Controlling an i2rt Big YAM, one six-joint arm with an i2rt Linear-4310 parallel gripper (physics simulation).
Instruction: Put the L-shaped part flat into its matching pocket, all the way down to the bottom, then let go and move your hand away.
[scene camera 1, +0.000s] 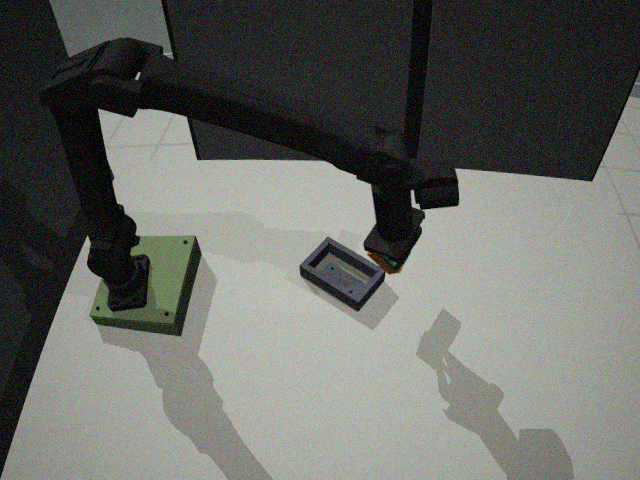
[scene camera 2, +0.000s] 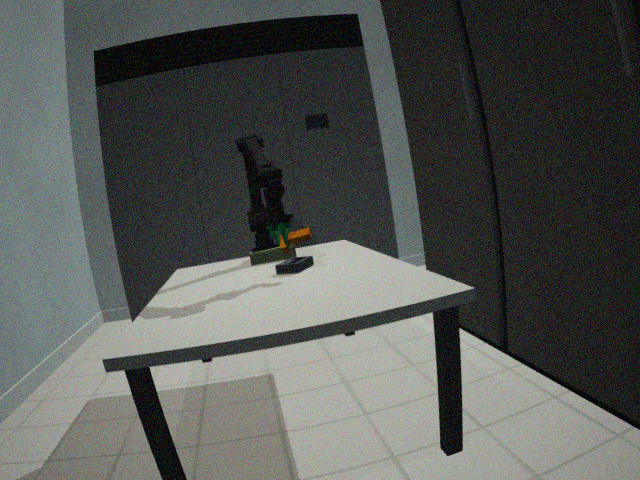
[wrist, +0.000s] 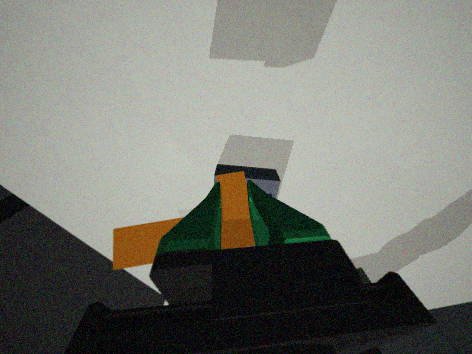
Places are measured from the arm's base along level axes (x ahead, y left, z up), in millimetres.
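Pixels of known places: gripper, fingertip midpoint: (scene camera 1: 397, 263) (scene camera 2: 282, 245) (wrist: 233, 187); arm's base, origin of the base link: (scene camera 1: 130, 284) (scene camera 2: 265, 249).
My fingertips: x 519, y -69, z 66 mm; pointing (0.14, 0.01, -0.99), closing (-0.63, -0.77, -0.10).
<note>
For each thing: its top centre in the pictures, then the offset to it from my fingertips. Level surfaces: height alone.
- orange L-shaped part, middle of its top: (wrist: 173, 257) (scene camera 2: 294, 229) dy +49, dx +5, dz +46 mm
- blue-grey tray, middle of its top: (wrist: 241, 217) (scene camera 1: 342, 267) (scene camera 2: 294, 260) dy +60, dx -88, dz -75 mm
- white table, its level: dz -112 mm
The orange L-shaped part (scene camera 1: 394, 269) (scene camera 2: 300, 235) (wrist: 236, 202) is held off the table, above and close to the tray. My gripper (scene camera 2: 281, 238) (wrist: 233, 187) is shut on one leg of it with green fingers; the other leg sticks out to the left in the wrist view. In scene camera 1 the hand hides most of the part and the fingers. The blue-grey tray (scene camera 1: 326, 286) (scene camera 2: 302, 265) (wrist: 248, 171) lies on the table with its pocket facing up, and no part sits in it. In the wrist view the part and fingers cover most of the tray.
The green base block (scene camera 1: 168, 273) (scene camera 2: 263, 257) under the arm stands left of the tray in scene camera 1. The white table (scene camera 1: 289, 392) (scene camera 2: 330, 294) carries the arm's shadows. Dark panels (scene camera 1: 310, 56) stand behind the table.
</note>
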